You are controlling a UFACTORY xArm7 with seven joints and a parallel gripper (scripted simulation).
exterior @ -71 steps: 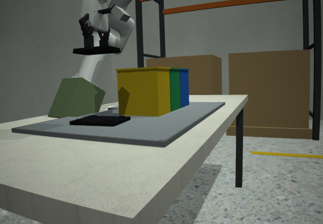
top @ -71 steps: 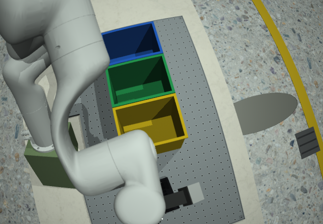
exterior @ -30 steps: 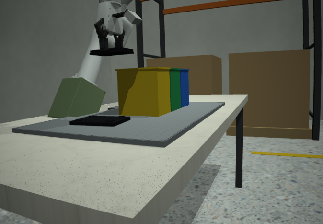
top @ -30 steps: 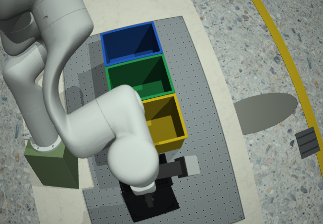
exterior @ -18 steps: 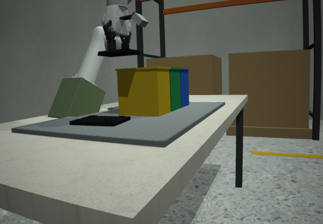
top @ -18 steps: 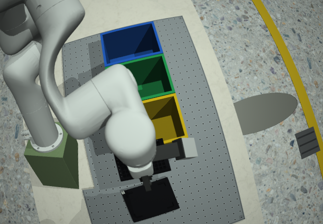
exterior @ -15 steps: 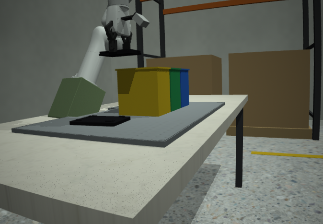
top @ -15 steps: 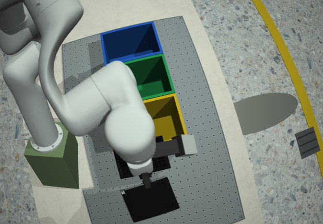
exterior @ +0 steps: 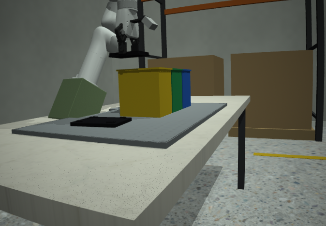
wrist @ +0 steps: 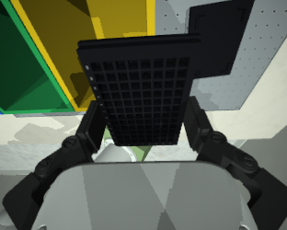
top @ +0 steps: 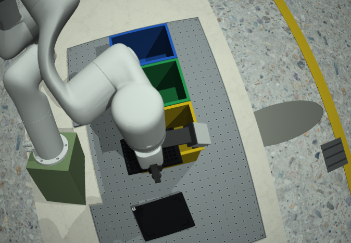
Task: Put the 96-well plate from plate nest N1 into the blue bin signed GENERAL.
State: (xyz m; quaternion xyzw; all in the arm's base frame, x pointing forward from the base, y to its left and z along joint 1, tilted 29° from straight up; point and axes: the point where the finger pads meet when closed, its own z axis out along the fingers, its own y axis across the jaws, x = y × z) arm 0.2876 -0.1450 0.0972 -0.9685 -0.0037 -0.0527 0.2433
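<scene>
Now: the blue bin 32 cm to the left of my hand, 16 cm below it and 3 cm ahead of it. The rest, counted from my hand: black 96-well plate 1 cm below; then yellow bin 16 cm below, 5 cm to the left, 4 cm ahead; then green bin 18 cm to the left, 16 cm below, 3 cm ahead.
</scene>
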